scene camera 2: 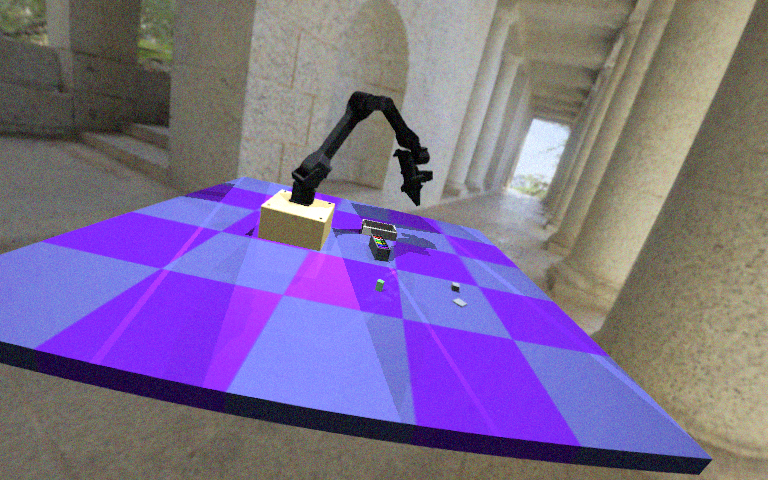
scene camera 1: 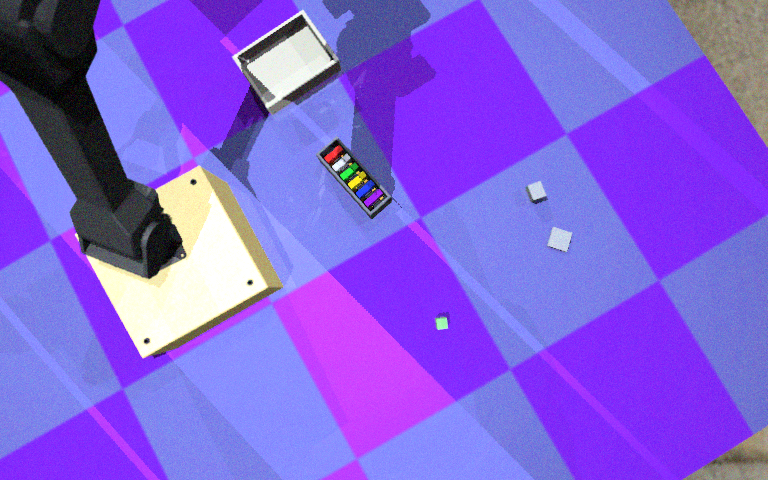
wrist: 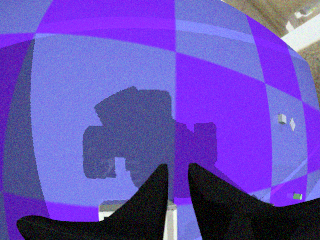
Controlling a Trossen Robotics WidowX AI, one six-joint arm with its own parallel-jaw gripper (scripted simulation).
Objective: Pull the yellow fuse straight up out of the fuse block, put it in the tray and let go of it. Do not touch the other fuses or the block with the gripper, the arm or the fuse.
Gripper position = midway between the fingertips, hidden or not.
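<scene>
In scene camera 1 the gripper is out of frame, while it is visible in the wrist view (177,170) and in scene camera 2 (418,205).
</scene>
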